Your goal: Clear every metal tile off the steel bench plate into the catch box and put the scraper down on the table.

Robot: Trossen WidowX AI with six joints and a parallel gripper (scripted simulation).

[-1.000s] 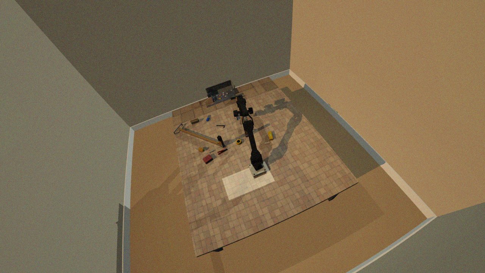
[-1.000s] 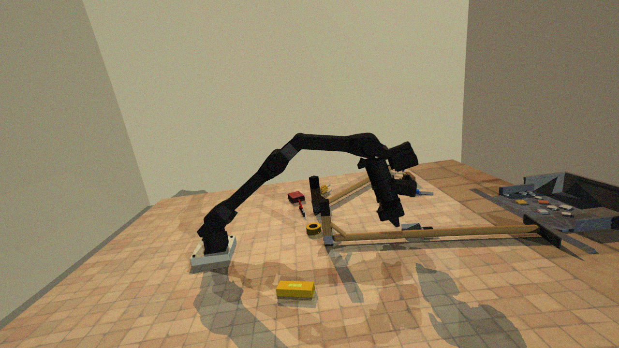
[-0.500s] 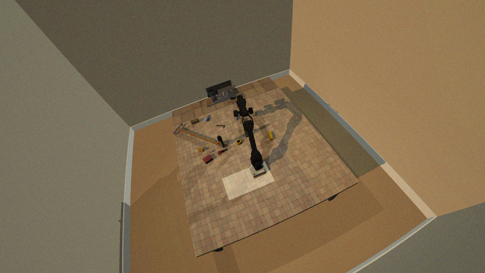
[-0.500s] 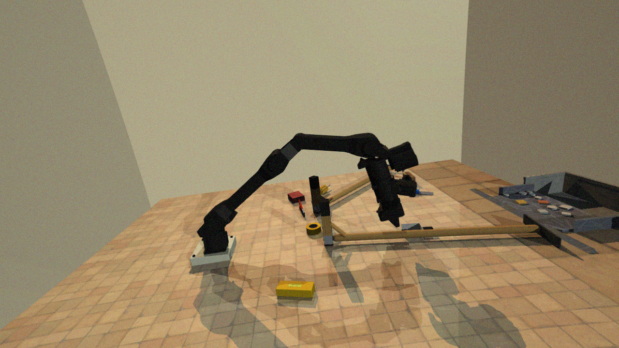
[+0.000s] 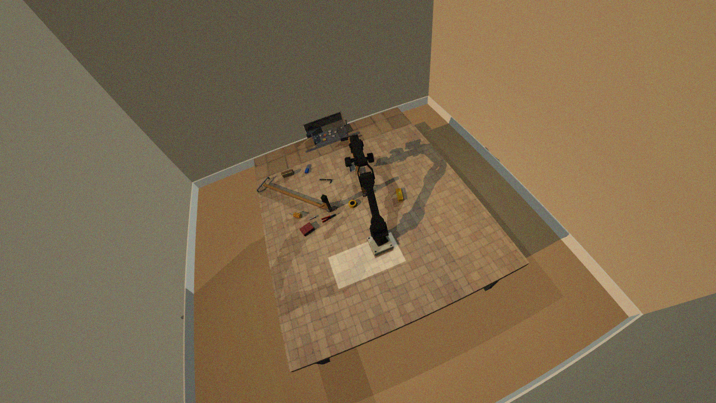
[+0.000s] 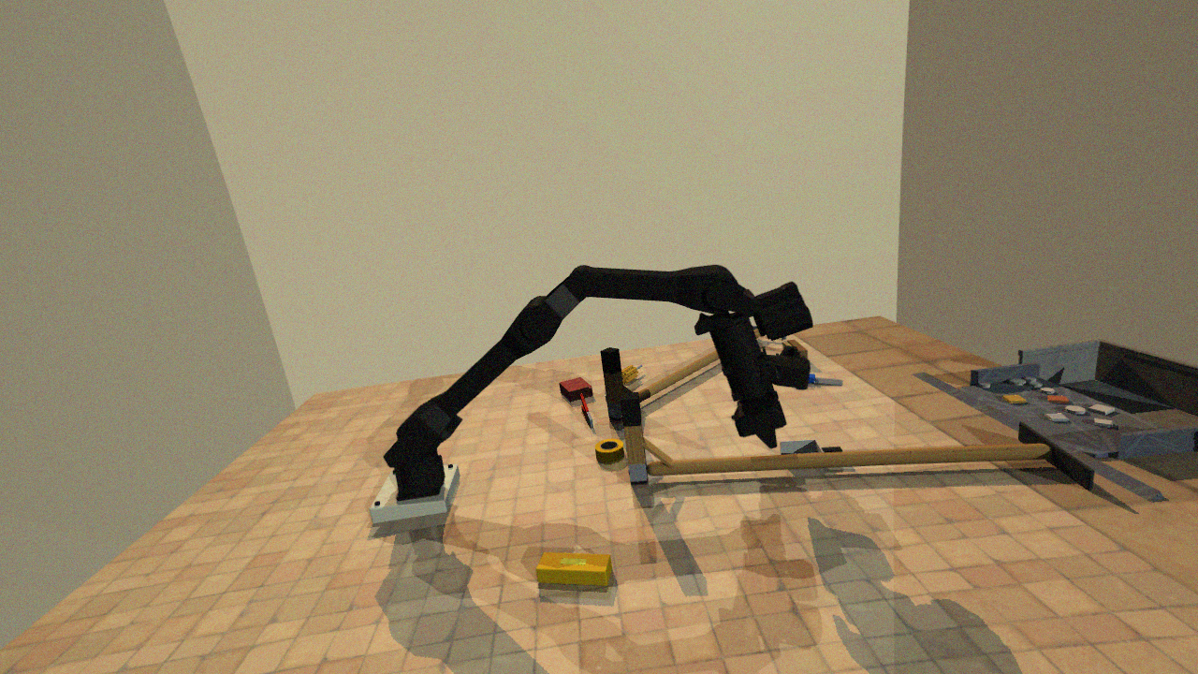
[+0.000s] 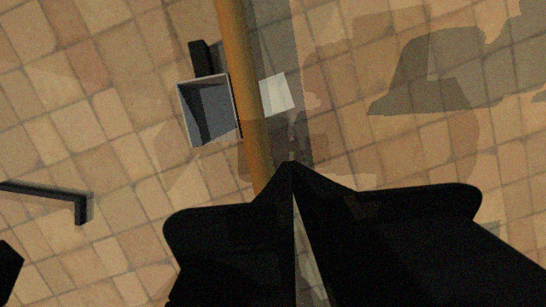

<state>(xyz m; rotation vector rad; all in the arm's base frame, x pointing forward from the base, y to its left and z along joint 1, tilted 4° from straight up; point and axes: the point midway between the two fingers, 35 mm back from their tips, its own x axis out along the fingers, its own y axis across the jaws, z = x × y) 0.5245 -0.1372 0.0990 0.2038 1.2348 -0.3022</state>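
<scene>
My gripper tip is now 80 mm short of the small grey box, 50 mm above it and 40 mm to the right of it. Also, from my gripper tip: yellow tape roll 220 mm behind, 170 mm to the left, 50 mm below; then yellow block 310 mm behind, 100 mm to the right, 40 mm below; then hex key 230 mm to the left, 50 mm below, 50 mm ahead.
</scene>
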